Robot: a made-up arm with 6 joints.
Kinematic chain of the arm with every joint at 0, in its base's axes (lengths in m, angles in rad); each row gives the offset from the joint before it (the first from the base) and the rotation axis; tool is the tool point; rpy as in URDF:
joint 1: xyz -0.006 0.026 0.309 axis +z
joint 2: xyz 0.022 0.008 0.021 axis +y
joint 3: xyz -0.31 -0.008 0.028 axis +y
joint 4: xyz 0.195 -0.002 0.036 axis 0.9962 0 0.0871
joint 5: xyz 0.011 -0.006 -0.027 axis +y
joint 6: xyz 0.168 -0.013 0.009 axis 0.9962 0 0.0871
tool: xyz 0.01 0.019 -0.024 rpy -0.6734 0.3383 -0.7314
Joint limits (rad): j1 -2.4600..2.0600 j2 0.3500..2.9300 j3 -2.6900..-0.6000 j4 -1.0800..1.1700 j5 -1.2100..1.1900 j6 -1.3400..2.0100
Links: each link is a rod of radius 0.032 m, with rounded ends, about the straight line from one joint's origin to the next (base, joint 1, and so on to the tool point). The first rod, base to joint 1, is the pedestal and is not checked.
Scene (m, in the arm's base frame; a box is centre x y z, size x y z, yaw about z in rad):
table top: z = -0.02
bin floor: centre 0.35 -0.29 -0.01 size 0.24 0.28 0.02 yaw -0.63
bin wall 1: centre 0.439 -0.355 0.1 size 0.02 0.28 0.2 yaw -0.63
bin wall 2: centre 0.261 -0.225 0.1 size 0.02 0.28 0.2 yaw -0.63
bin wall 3: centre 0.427 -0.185 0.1 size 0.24 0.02 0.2 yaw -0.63
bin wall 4: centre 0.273 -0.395 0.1 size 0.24 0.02 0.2 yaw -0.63
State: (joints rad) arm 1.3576 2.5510 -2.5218 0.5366 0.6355 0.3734
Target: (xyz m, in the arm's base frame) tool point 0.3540 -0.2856 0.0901
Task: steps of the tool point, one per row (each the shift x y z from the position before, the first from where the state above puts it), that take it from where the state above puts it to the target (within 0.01 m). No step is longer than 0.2 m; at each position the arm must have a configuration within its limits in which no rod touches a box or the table.
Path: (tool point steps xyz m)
1: 0.1775 -0.0612 -0.0184
2: 0.1478 -0.1116 -0.0163
3: 0.1038 -0.1497 -0.0137
4: 0.0499 -0.1713 -0.0105
5: -0.0073 -0.1737 -0.0069
6: -0.0612 -0.1575 -0.0030
7: -0.1055 -0.1248 0.0012
8: 0.0120 -0.0093 -0.1157
9: -0.0120 0.0093 -0.1196

